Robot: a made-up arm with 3 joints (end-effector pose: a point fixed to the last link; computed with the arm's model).
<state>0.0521 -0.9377 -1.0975</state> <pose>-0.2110 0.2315 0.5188 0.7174 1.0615 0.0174</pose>
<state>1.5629 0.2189 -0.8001</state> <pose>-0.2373 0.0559 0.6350 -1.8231 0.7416 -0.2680</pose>
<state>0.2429 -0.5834 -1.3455</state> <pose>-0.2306 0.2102 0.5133 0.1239 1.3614 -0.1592</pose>
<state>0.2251 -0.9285 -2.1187</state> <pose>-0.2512 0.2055 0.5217 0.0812 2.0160 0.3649</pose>
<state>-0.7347 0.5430 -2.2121</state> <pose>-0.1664 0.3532 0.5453 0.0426 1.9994 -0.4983</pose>
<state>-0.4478 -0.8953 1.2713</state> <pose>-0.1934 0.2460 0.5510 1.4817 -1.3765 -1.1588</pose>
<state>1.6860 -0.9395 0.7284</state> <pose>-0.1934 0.0910 0.6922 -0.2020 -0.0768 0.0219</pose>
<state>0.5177 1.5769 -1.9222</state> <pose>-0.2651 0.1417 0.5080 -1.9236 0.8063 -1.8853</pose>
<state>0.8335 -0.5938 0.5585</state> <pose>-0.2225 0.1360 0.5881 0.1584 -0.2712 -0.1760</pose>
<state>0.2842 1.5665 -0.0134</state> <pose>-0.2143 0.2081 0.4751 -1.6400 -0.2296 -0.0831</pose>
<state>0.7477 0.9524 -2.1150</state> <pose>-0.2782 0.1187 0.5333 -1.7548 1.3572 -1.6718</pose>
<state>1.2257 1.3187 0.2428</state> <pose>-0.2522 0.0752 0.5599 -1.9475 -0.2230 0.8085</pose>
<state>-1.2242 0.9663 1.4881</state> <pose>-0.1088 0.3730 0.6665 0.1222 -1.7777 -0.7162</pose>
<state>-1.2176 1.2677 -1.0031</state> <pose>-0.0869 0.3704 0.6062 0.0369 0.8430 -1.0496</pose>
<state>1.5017 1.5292 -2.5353</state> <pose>-0.2721 0.0364 0.6573 1.8398 0.1526 2.1360</pose>
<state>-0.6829 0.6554 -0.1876</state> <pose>-0.1282 0.3363 0.5615 0.0942 -0.0446 -0.7219</pose>
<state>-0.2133 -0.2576 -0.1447</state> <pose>-0.1759 0.2674 0.5377 0.5822 0.0320 -0.4719</pose>
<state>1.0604 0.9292 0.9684</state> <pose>-0.2627 0.1271 0.5478 -1.0198 -0.5136 1.0404</pose>
